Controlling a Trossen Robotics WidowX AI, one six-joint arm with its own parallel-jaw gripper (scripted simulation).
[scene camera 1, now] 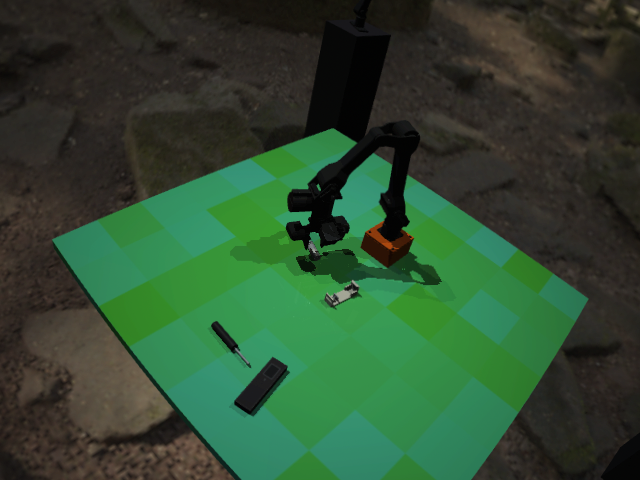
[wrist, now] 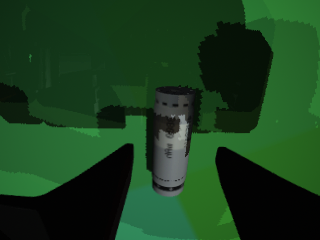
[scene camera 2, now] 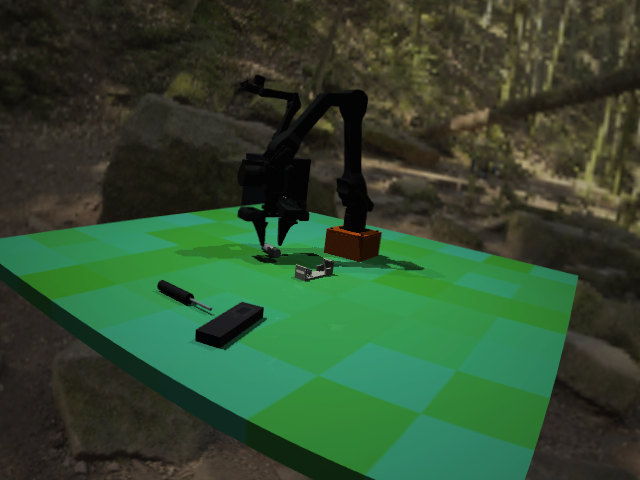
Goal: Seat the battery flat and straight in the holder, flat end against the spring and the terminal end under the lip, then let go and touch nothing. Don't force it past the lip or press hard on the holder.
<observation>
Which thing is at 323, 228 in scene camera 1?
My gripper.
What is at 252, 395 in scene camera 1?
A black remote-like box.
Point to a black remote-like box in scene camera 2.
219, 331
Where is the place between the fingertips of my gripper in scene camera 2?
At 271, 245
</observation>
